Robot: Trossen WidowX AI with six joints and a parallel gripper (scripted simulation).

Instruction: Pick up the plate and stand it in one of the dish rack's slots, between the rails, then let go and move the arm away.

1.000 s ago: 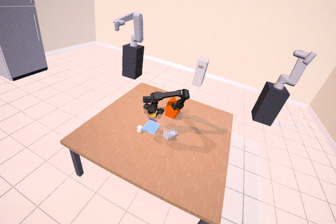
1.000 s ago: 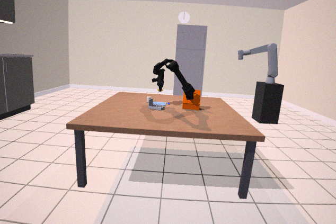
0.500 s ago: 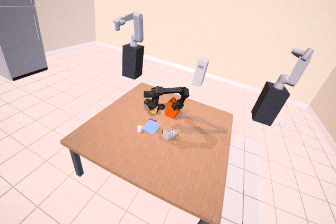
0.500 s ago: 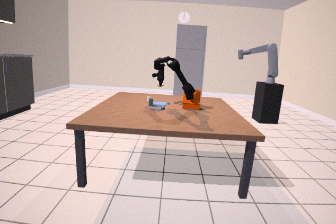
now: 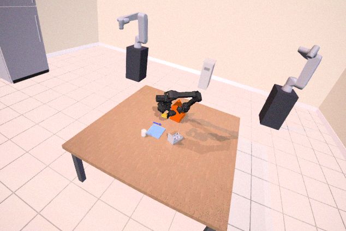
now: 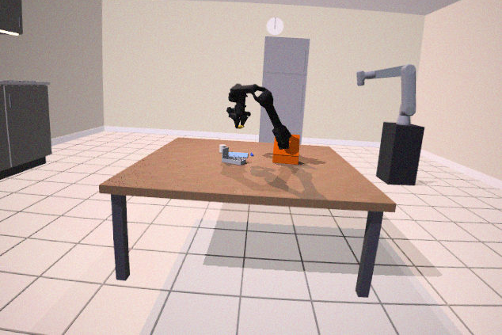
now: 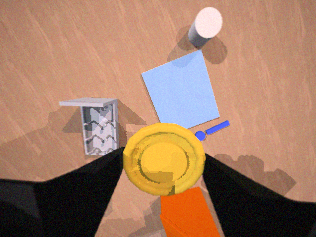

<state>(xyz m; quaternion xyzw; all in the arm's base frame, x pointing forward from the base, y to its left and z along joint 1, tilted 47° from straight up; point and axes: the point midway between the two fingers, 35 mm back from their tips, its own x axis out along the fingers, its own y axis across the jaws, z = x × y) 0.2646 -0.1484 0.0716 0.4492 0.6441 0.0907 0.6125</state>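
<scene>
Right now my gripper tip is 20 mm short of the dish rack, 130 mm to the right of it and 170 mm above it. Round my gripper tip: white cup: 110 mm ahead, 140 mm to the right, 170 mm below; blue cloth: 10 mm ahead, 60 mm to the right, 190 mm below; yellow plate: 10 mm above.
</scene>
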